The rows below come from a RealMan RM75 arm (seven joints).
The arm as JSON. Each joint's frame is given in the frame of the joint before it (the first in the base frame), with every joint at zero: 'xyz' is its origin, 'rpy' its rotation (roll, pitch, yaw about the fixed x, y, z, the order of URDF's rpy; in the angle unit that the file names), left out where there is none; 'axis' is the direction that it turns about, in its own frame. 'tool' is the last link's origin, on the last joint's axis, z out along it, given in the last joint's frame.
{
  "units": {
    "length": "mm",
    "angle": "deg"
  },
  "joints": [
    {
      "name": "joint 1",
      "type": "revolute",
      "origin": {
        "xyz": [
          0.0,
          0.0,
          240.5
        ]
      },
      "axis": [
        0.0,
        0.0,
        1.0
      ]
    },
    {
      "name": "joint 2",
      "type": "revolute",
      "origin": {
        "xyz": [
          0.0,
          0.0,
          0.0
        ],
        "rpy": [
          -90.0,
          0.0,
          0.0
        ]
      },
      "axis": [
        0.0,
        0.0,
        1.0
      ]
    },
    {
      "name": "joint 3",
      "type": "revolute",
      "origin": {
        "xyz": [
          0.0,
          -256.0,
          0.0
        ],
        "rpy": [
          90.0,
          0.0,
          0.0
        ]
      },
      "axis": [
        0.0,
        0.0,
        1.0
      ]
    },
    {
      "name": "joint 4",
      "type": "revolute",
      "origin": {
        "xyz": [
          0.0,
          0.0,
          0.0
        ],
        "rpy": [
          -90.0,
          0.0,
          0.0
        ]
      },
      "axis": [
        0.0,
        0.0,
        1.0
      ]
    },
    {
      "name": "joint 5",
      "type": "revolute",
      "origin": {
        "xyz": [
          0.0,
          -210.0,
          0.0
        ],
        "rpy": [
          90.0,
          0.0,
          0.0
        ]
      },
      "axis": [
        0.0,
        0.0,
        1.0
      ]
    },
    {
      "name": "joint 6",
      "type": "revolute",
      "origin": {
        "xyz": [
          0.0,
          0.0,
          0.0
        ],
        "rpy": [
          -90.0,
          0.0,
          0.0
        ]
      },
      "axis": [
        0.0,
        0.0,
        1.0
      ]
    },
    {
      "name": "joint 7",
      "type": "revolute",
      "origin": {
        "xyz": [
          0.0,
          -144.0,
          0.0
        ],
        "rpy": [
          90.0,
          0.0,
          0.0
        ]
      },
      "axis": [
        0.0,
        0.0,
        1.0
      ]
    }
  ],
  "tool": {
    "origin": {
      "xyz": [
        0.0,
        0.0,
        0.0
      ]
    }
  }
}
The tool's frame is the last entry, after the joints.
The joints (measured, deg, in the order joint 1, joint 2, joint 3, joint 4, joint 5, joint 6, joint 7), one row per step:
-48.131, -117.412, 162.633, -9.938, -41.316, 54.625, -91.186
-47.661, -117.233, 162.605, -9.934, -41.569, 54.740, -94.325
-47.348, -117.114, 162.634, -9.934, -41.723, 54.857, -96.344
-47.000, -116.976, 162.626, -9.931, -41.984, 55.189, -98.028
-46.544, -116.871, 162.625, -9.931, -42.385, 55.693, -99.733
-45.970, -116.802, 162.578, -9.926, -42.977, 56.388, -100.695
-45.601, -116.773, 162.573, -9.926, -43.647, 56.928, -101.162
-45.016, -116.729, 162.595, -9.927, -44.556, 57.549, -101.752
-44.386, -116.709, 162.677, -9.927, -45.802, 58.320, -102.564
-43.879, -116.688, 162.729, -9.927, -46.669, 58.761, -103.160
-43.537, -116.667, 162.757, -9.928, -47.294, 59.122, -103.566
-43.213, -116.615, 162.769, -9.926, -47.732, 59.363, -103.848
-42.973, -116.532, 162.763, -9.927, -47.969, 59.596, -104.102
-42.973, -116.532, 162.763, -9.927, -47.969, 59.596, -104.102
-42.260, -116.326, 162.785, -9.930, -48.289, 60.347, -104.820
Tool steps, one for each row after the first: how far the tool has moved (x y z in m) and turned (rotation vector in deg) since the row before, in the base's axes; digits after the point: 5 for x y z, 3 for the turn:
-0.00364, -0.00134, 0.00196, -0.300, -2.593, 2.327
-0.00232, -0.00099, 0.00123, -0.222, -1.656, 1.442
-0.00207, -0.00110, 0.00159, -0.089, -1.600, 1.148
-0.00229, -0.00169, 0.00153, -0.053, -1.823, 1.159
-0.00250, -0.00228, 0.00160, 0.189, -1.521, 0.755
-0.00123, -0.00127, 0.00139, 0.319, -1.085, 0.391
-0.00257, -0.00208, 0.00193, 0.455, -1.348, 0.658
-0.00234, -0.00215, 0.00229, 0.590, -1.794, 0.758
-0.00239, -0.00178, 0.00170, 0.434, -1.216, 0.684
-0.00148, -0.00118, 0.00131, 0.330, -0.877, 0.419
-0.00178, -0.00114, 0.00125, 0.266, -0.584, 0.386
-0.00136, -0.00084, 0.00119, 0.162, -0.418, 0.242
0.00000, 0.00000, 0.00000, 0.000, 0.000, 0.000
-0.00378, -0.00312, 0.00242, 0.154, -1.005, 0.513

